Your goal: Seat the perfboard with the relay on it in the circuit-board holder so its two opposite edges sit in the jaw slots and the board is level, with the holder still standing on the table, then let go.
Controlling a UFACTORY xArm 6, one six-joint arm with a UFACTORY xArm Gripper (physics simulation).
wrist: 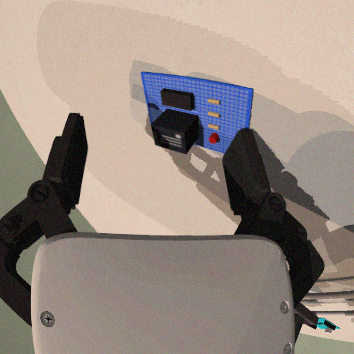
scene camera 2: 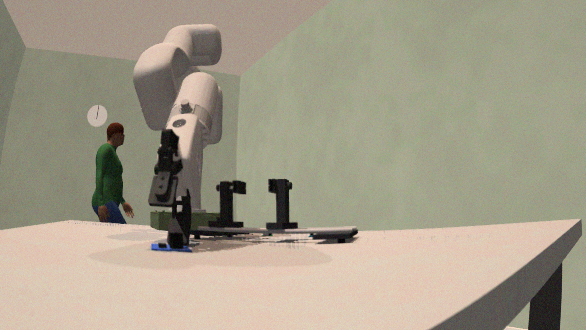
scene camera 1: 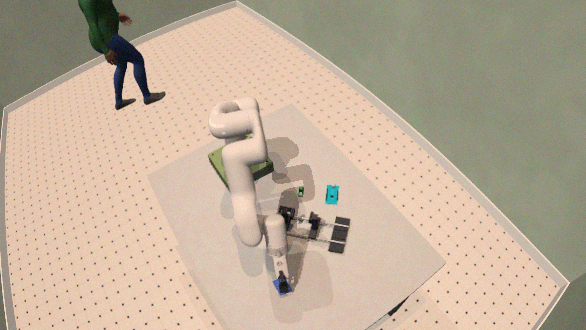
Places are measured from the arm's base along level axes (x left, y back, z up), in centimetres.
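Pixels of known places: gripper, between the fingertips: (wrist: 159, 135) (scene camera 2: 169, 227) (scene camera 1: 283, 285).
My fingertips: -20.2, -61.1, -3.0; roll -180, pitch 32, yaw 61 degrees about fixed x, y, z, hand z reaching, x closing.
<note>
Ahead of a thing's pixels: the offset from my fingertips to its middle, as dx, dy, dz. "*": to the spot under its first point. Level surfaces: height alone.
The blue perfboard {+0.1, +0.8, -1.7} (scene camera 1: 278, 286) (scene camera 2: 156, 247) (wrist: 230, 105) lies flat on the table, component side up, with a black relay block {* +0.1, +0.7, -0.7} (wrist: 176, 131), a flat black part and a red part on it. My gripper (scene camera 1: 282, 281) (scene camera 2: 170, 220) (wrist: 159, 135) is wide open and empty, low over the board. In the wrist view the right finger covers the board's lower right corner; the left finger is well clear of its left edge. The black circuit-board holder {+24.3, +14.3, +3.1} (scene camera 1: 340, 234) (scene camera 2: 283, 206) stands upright on its rails, apart from the board, its two jaw posts facing each other with nothing between them.
A teal object {+42.9, +22.9, -2.1} (scene camera 1: 332, 195) (wrist: 326, 323) and a small green object {+33.2, +32.3, -2.1} (scene camera 1: 301, 192) lie on the table {dz -2.7} (scene camera 1: 390, 255) behind the holder. The green base block (scene camera 1: 261, 171) (scene camera 2: 161, 220) is under the arm. A person (scene camera 1: 129, 52) (scene camera 2: 106, 170) stands beyond the table.
</note>
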